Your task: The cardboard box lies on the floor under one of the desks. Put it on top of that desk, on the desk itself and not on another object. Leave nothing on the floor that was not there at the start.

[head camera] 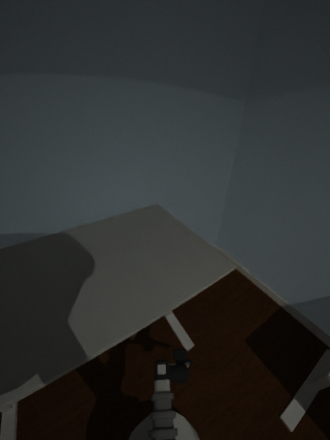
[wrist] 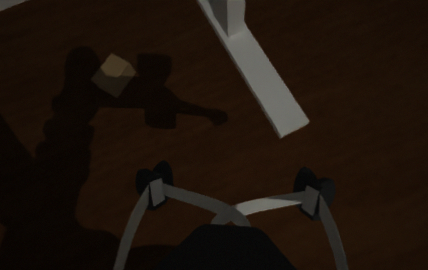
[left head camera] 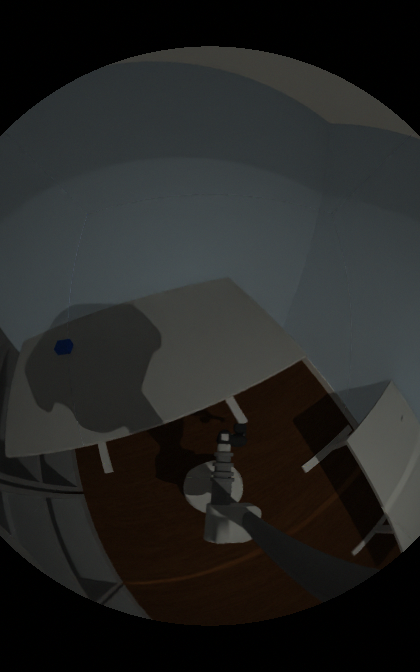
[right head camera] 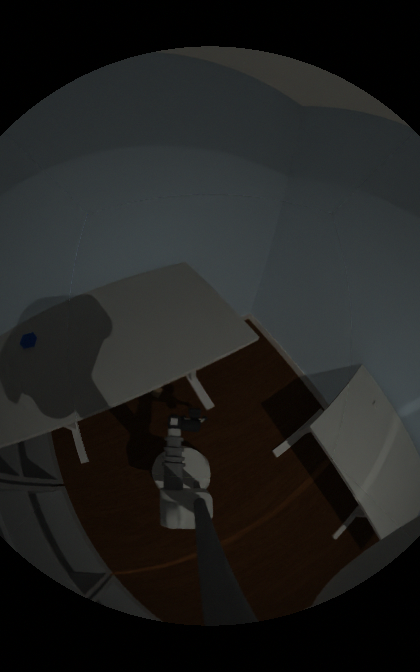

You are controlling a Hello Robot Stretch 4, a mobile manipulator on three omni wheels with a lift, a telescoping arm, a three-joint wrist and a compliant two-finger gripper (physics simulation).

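Places are measured from the robot's base along level axes (x ahead, y left, z up), in millimetres.
Where they show: gripper, between the fingertips: (head camera: 176,362) (wrist: 232,179).
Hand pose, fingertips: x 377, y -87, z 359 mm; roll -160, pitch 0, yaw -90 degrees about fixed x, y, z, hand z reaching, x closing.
Observation:
Each offset is from my fingertips to the top centre of the thing. "*": to the spot under its first point. Level surfaces: height alone.
The cardboard box @[311 mm ahead, 330 mm left, 337 mm down] (right head camera: 157,391) (wrist: 115,75) is small and tan and lies on the brown floor, at the upper left of the wrist view, partly in shadow. In the right head view a bit of it shows at the near edge of the large pale desk @[563 mm up] (head camera: 150,260) (left head camera: 215,330) (right head camera: 165,320), whose top hides the rest. My gripper (wrist: 232,179) is open and empty, its two fingertips wide apart. It is above the floor on the near side of the desk, apart from the box, which is farther off and to the left of the fingers in the wrist view.
A white desk foot @[* 313 mm ahead, 79 mm right, 362 mm down] (head camera: 180,330) (left head camera: 236,410) (right head camera: 201,392) (wrist: 270,85) lies right of the box. A blue object (left head camera: 63,347) (right head camera: 28,340) sits on the desk's left part. A second desk (left head camera: 385,440) (right head camera: 370,425) stands at the right. Grey shelving stands at the left.

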